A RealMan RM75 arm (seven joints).
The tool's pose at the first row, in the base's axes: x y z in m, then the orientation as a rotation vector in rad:
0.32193 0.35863 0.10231 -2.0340 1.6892 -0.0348
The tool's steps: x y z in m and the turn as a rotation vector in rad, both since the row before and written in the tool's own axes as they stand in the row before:
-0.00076 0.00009 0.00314 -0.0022 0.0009 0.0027
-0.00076 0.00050 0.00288 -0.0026 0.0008 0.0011
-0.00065 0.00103 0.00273 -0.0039 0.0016 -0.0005
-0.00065 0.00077 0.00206 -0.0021 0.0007 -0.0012
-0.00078 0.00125 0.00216 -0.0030 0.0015 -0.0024
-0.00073 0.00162 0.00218 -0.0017 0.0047 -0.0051
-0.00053 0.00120 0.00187 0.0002 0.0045 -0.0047
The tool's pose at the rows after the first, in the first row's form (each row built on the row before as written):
0.32269 0.36043 0.09973 -2.0336 1.6932 -0.0330
0.32298 0.36209 0.09722 -2.0348 1.6957 -0.0313
0.32276 0.36353 0.09461 -2.0386 1.6975 -0.0298
0.32255 0.36476 0.09269 -2.0414 1.6974 -0.0291
0.32190 0.36609 0.09054 -2.0461 1.6969 -0.0289
0.32092 0.36733 0.08821 -2.0532 1.6951 -0.0340
0.32027 0.36831 0.08625 -2.0585 1.6929 -0.0403

